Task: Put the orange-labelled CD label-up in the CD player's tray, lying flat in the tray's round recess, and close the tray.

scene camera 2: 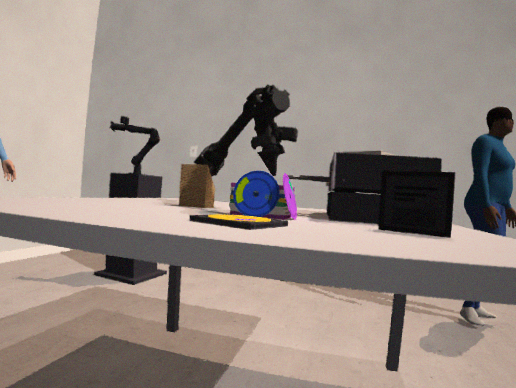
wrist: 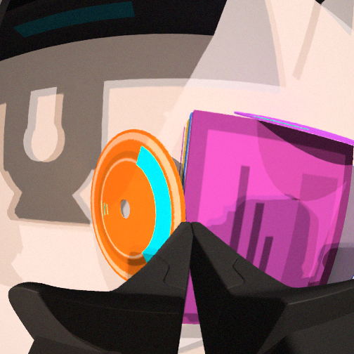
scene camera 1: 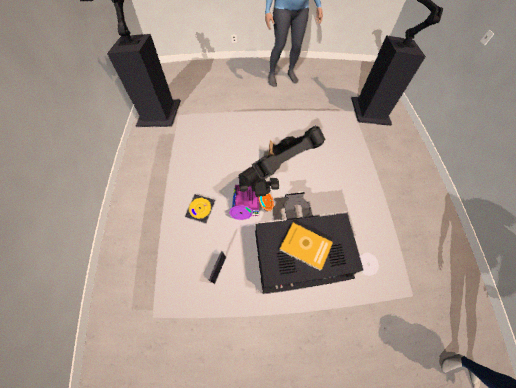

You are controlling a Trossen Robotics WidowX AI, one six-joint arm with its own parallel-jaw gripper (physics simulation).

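Pixels of known places: gripper, between the fingertips: (scene camera 2: pixel 274 175); arm's base, origin of its link: (scene camera 2: pixel 199 177) (scene camera 1: pixel 276 151).
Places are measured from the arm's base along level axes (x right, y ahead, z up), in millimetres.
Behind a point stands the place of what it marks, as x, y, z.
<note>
The orange-labelled CD (scene camera 1: pixel 267 202) {40, 296, -64} (wrist: pixel 117 220) leans steeply tilted against the side of a magenta-topped stack of cases (scene camera 1: pixel 246 199) {150, 306, -19} (wrist: pixel 280 210), its orange and cyan label facing up and outward. My gripper (scene camera 2: pixel 274 172) {87, 298, 11} (wrist: pixel 189 230) is shut and empty, its tips together above the edge between the CD and the stack; they cover the CD's lower rim in the wrist view. The black CD player (scene camera 1: pixel 270 235) {30, 523, 81} (scene camera 2: pixel 385 172) stands beside them, its dark tray (scene camera 1: pixel 295 199) {-96, 313, 19} (scene camera 2: pixel 312 178) {-44, 383, 16} sticking out above the table. The tray's round recess is not clear.
A purple CD (scene camera 1: pixel 241 213) (scene camera 2: pixel 290 197) and a blue CD (scene camera 2: pixel 256 194) {211, 294, -45} lean on the stack. A yellow CD (scene camera 1: pixel 200 207) {401, 332, -91} lies on a black case. A black upright panel (scene camera 1: pixel 217 267) {258, 660, 0} (scene camera 2: pixel 417 202) {269, 661, -39}, a wooden block (scene camera 2: pixel 196 186) {36, 14, -33} and a yellow case (scene camera 1: pixel 306 243) {-122, 560, 105} on the player also show.
</note>
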